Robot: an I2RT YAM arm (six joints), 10 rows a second.
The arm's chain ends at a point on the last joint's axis. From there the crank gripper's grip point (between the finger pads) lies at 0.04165 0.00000 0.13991 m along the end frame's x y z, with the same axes.
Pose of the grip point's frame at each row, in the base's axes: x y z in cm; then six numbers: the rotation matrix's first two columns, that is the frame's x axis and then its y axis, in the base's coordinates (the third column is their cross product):
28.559 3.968 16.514 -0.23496 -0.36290 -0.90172 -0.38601 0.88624 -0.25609
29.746 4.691 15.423 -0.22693 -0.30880 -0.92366 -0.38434 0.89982 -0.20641
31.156 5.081 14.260 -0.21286 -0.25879 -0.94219 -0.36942 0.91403 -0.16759
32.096 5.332 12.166 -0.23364 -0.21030 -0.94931 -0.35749 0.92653 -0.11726
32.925 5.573 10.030 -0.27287 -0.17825 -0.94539 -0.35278 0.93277 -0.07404
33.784 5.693 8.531 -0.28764 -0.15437 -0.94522 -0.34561 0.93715 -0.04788
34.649 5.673 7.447 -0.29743 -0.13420 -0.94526 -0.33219 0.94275 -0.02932
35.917 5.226 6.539 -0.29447 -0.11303 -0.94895 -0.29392 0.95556 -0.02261
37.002 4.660 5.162 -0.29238 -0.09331 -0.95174 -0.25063 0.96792 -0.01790
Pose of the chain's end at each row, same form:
17.057 1.451 25.143 -0.23496 -0.36290 -0.90172 -0.38601 0.88624 -0.25609
18.171 1.666 23.787 -0.22693 -0.30880 -0.92366 -0.38434 0.89982 -0.20641
19.387 1.788 22.244 -0.21286 -0.25879 -0.94219 -0.36942 0.91403 -0.16759
20.418 1.843 20.200 -0.23364 -0.21030 -0.94931 -0.35749 0.92653 -0.11726
21.539 1.932 18.408 -0.27287 -0.17825 -0.94539 -0.35278 0.93277 -0.07404
22.485 1.958 16.986 -0.28764 -0.15437 -0.94522 -0.34561 0.93715 -0.04788
23.365 1.961 15.931 -0.29743 -0.13420 -0.94526 -0.33219 0.94275 -0.02932
24.421 1.888 14.893 -0.29447 -0.11303 -0.94895 -0.29392 0.95556 -0.02261
25.308 1.785 13.413 -0.29238 -0.09331 -0.95174 -0.25063 0.96792 -0.01790

